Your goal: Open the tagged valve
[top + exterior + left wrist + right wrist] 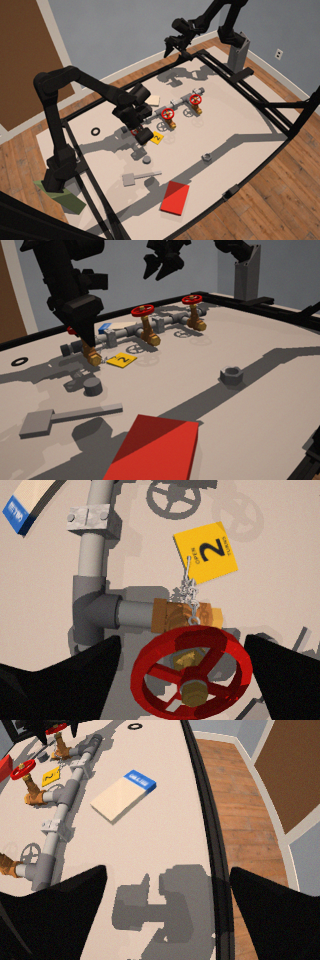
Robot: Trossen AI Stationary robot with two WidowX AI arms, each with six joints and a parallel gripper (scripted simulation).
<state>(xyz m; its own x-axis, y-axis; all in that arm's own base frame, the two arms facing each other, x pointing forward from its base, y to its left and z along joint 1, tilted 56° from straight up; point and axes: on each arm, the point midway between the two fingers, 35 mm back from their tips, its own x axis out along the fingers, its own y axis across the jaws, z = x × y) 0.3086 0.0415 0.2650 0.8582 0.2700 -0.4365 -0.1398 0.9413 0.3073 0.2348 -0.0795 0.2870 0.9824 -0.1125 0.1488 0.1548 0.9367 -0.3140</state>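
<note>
The yellow tag marked 2 lies 9 cm below my left hand, 6 cm to the right of it and 3 cm behind it. The rest, counted from my left hand: red block (29 cm behind, 8 cm to the left, 8 cm below); then grey hammer-shaped block (12 cm to the left, 12 cm behind, 9 cm below); then hex nut (26 cm behind, 14 cm to the right, 9 cm below).
</note>
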